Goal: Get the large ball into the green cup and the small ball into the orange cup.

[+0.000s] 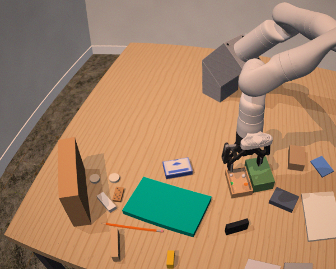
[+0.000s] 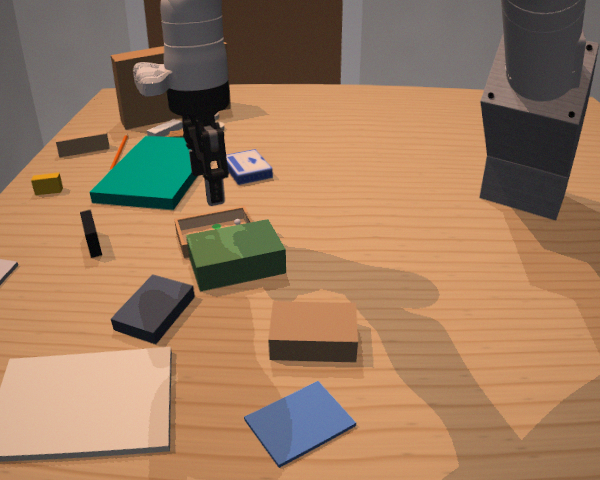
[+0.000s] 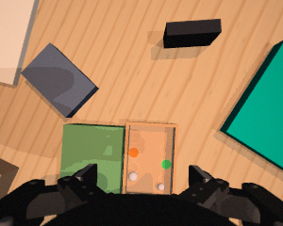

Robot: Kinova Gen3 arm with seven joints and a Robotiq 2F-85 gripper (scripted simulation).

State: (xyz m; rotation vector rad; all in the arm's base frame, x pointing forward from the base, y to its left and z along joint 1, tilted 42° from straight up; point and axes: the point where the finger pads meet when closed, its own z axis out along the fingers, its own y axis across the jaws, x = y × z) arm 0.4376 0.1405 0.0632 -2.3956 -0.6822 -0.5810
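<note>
Right now my hand is 1 cm to the left of the wooden puzzle and 9 cm above it. Also, from my hand: green block 5 cm behind, 4 cm to the left, 7 cm below; black block 17 cm ahead, 5 cm to the left, 7 cm below; dark grey block 1 cm ahead, 16 cm to the left, 8 cm below.
</note>
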